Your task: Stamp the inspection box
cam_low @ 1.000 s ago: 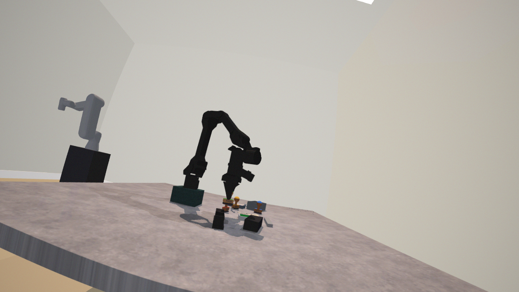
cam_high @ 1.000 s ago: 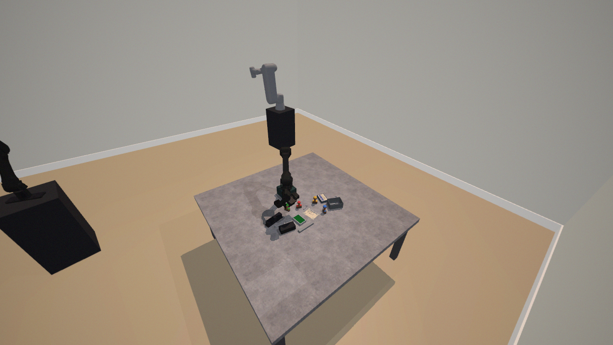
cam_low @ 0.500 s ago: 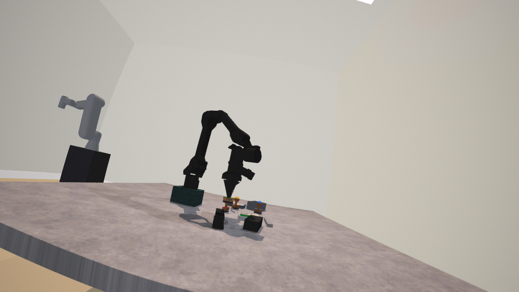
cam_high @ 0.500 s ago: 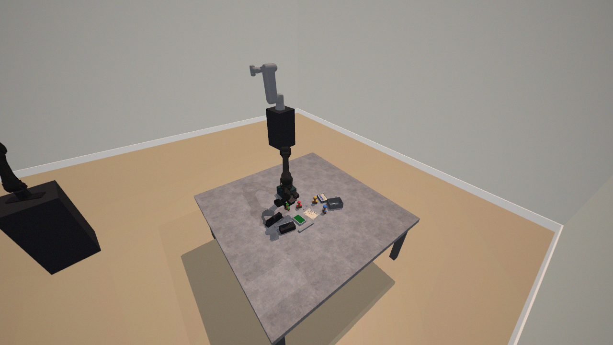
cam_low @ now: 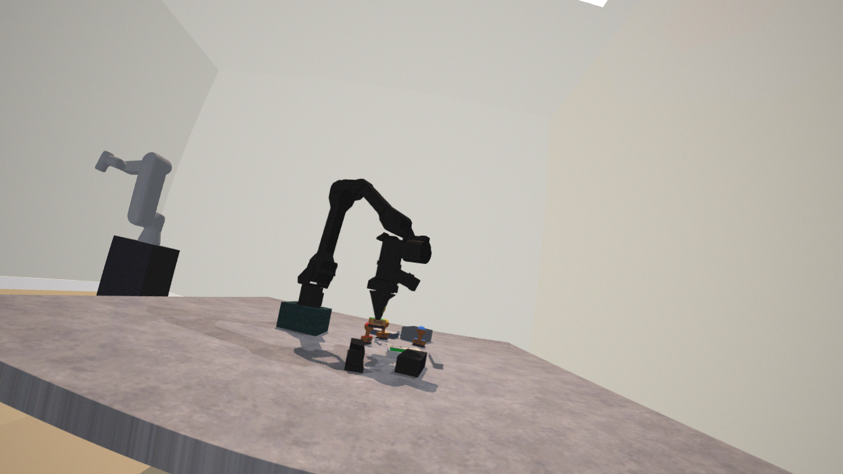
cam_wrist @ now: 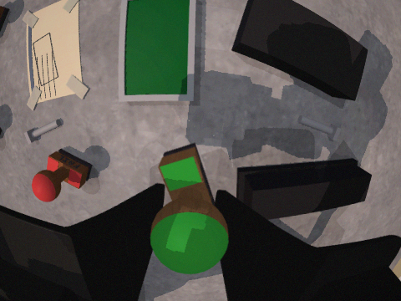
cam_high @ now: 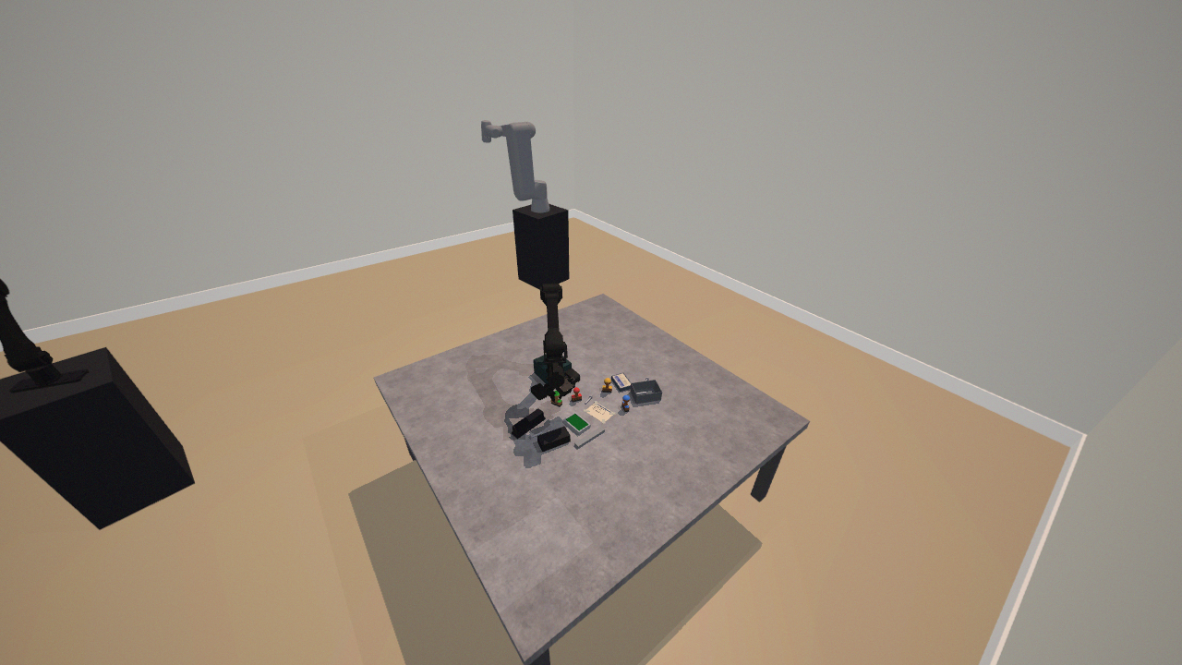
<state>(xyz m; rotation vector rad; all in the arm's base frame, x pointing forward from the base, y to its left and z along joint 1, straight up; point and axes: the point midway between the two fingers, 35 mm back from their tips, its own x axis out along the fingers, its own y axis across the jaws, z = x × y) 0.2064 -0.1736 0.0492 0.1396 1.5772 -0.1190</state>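
The green ink pad lies 90 mm ahead of my gripper tip, 20 mm to the left of it and 80 mm below it. From my gripper tip the other things lie so: green stamp (right at my gripper tip); then red stamp (10 mm behind, 120 mm to the left, 70 mm below); then black block (40 mm behind, 110 mm to the right, 70 mm below).
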